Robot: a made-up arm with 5 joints.
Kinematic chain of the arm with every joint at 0, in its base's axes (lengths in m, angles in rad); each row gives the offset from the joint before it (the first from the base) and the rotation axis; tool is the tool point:
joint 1: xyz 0 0 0.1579 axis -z
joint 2: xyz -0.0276 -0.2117 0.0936 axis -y
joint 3: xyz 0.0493 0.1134 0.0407 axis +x
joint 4: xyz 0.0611 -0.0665 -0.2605 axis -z
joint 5: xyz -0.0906 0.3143 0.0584 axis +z
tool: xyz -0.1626 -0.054 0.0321
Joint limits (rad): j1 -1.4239..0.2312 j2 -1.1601..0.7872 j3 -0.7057..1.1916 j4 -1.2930..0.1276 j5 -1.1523..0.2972
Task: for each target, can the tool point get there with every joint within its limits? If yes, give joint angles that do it. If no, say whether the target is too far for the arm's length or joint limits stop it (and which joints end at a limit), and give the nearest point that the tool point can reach.
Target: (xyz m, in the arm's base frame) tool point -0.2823 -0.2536 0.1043
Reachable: yes | joints -0.4635 0.0516 -0.0747 -0.8516 -0.8018
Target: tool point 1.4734 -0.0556 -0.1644
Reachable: no: too far | nearest point 0.3515 -0.1897 0.0658 | short by 1.153 m
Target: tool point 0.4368 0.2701 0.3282
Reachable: no: joint limits stop it (at a limit: joint 1, joint 2, joint 4, joint 5) | nearest point 0.2835 0.1864 0.4063 | short by 0.191 m
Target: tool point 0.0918 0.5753 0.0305
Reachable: no: joint limits stop it (at a limit: joint 1, joint 4, joint 5) | nearest point 0.0360 0.3070 0.1370 | short by 0.294 m
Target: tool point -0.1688 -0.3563 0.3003
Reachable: yes | joints -1.0797 -0.4741 0.0764 -0.7993 -0.9951
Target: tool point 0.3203 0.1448 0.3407
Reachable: no: joint limits stop it (at a limit: joint 1, joint 2, joint 4, joint 5) | nearest point 0.3014 0.1609 0.4165 | short by 0.080 m
